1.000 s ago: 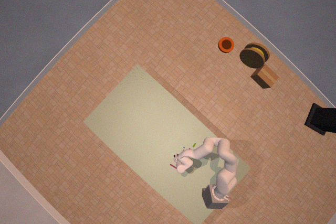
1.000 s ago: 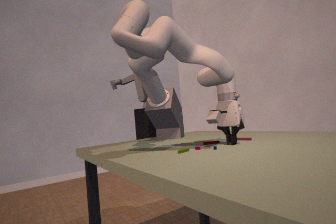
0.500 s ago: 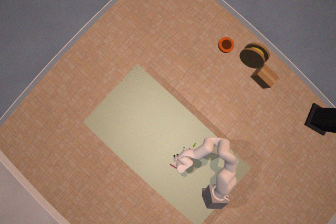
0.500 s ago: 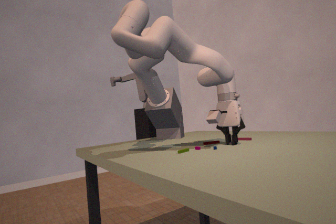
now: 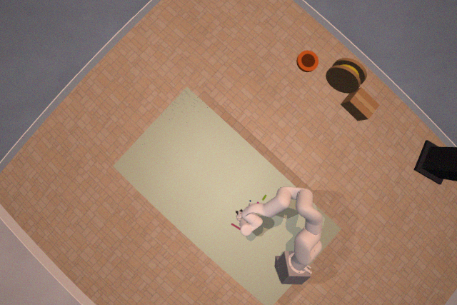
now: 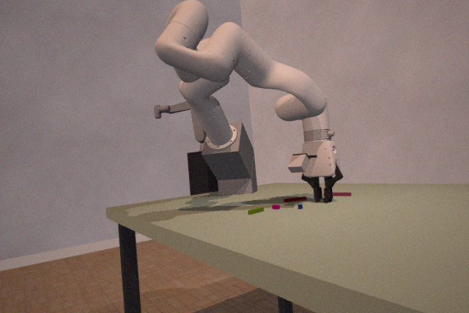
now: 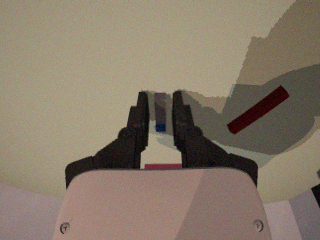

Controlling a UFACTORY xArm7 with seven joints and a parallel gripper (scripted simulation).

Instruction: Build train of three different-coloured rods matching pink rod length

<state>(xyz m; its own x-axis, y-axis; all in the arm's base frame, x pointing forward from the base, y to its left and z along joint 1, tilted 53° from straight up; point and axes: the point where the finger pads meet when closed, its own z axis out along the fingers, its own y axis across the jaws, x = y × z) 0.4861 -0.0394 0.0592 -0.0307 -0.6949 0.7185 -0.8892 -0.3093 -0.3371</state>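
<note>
Right now the grey rod is 2 cm below my hand. Also, from my hand: red rod: 10 cm behind, 2 cm below, 1 cm to the left; magenta rod: 12 cm to the right, 8 cm behind, 2 cm below; pink rod: 13 cm to the left, 2 cm below, 1 cm behind.
</note>
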